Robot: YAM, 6 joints.
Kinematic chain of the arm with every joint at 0, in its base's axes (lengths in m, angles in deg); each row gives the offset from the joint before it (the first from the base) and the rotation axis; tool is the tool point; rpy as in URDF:
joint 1: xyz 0 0 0.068 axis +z
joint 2: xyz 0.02 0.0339 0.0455 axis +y
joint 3: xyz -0.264 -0.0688 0 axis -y
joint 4: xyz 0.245 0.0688 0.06 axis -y
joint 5: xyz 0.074 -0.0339 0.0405 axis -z
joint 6: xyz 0.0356 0 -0.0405 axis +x
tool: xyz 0 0 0 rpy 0 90 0
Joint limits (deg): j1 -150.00..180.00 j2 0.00..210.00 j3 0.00..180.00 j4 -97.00..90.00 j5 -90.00..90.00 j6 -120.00..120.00
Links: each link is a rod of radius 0.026 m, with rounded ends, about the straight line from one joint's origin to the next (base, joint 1, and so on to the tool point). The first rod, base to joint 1, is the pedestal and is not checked.
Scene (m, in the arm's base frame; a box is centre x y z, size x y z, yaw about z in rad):
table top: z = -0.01
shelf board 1: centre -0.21 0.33 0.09 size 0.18 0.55 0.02 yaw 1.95
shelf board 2: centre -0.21 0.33 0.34 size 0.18 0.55 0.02 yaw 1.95
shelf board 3: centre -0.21 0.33 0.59 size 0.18 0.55 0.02 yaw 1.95
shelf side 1: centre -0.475 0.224 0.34 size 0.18 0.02 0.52 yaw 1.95
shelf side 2: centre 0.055 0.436 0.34 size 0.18 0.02 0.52 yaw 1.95
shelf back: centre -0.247 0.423 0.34 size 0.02 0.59 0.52 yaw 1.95
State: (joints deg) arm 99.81 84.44 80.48 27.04 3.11 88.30
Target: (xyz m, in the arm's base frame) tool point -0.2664 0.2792 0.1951
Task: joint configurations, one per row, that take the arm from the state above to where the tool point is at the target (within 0.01 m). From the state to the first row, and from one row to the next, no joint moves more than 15 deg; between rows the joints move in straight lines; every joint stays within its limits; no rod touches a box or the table.
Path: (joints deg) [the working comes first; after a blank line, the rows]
Joints at the target: 133.65 101.14 56.17 19.75 -0.01 88.30
Straight joint move there: touches shelf board 2.

1: 112.47 76.23 77.06 30.30 11.65 93.26
2: 125.14 68.03 73.65 33.57 20.19 98.21
3: 137.80 59.82 70.23 36.83 28.73 103.17
4: 150.47 51.61 66.82 40.09 37.27 108.13
5: 163.13 43.40 63.40 43.35 45.81 113.09
6: 159.98 48.32 54.00 34.58 33.57 106.89
7: 156.84 53.23 44.59 25.81 21.33 100.69
8: 153.69 58.15 35.19 17.04 9.09 94.50
9: 150.54 63.06 25.79 8.26 -3.16 88.30
10: 144.91 75.75 35.91 12.09 -2.11 88.30
11: 139.28 88.45 46.04 15.92 -1.06 88.30
12: 133.65 101.14 56.17 19.75 -0.01 88.30

